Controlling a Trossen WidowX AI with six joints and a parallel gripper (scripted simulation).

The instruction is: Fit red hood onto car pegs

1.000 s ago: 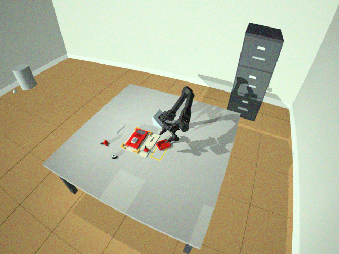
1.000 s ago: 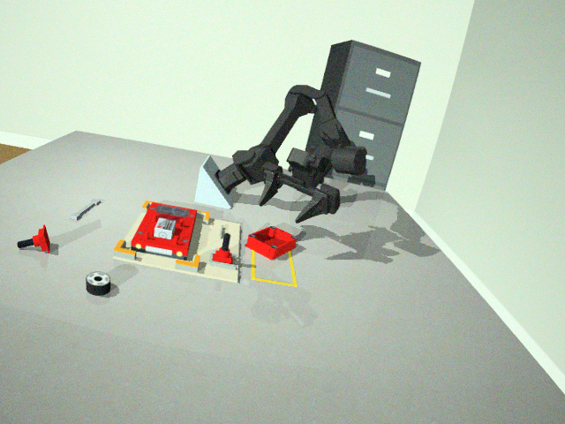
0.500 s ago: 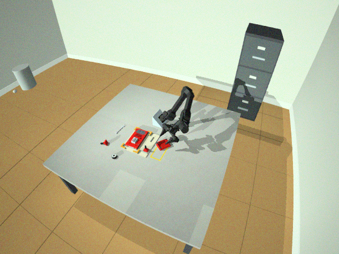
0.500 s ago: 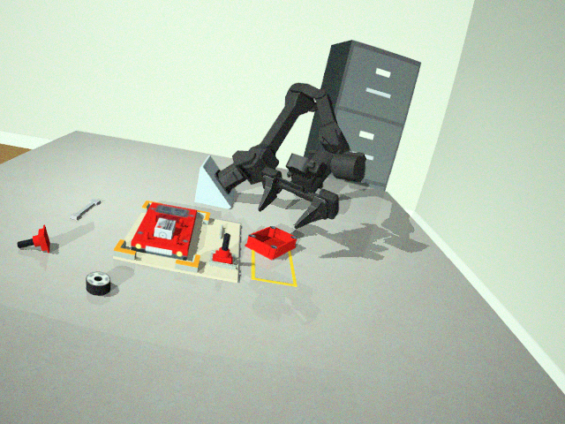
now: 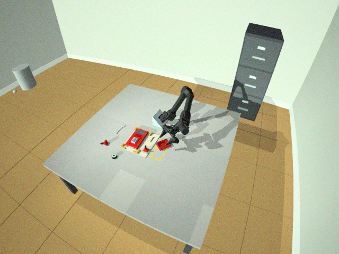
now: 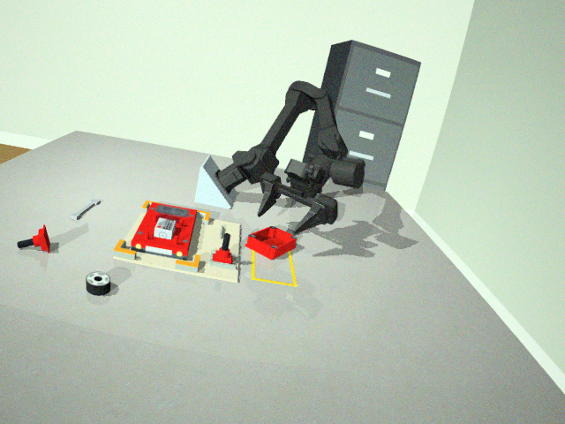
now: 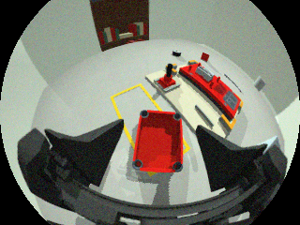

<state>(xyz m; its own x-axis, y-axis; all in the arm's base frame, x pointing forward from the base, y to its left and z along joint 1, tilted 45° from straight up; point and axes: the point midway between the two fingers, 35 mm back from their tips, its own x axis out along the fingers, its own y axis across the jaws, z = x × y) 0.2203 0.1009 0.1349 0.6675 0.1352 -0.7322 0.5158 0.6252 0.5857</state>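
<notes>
Right now my gripper tip is 50 mm above the red hood and 10 mm past it. Round my gripper tip: black post: 110 mm ahead, 90 mm to the right, 20 mm below; black wheel: 290 mm ahead, 260 mm to the right, 50 mm below; white engine block: 210 mm to the right, 90 mm ahead, 30 mm below.
</notes>
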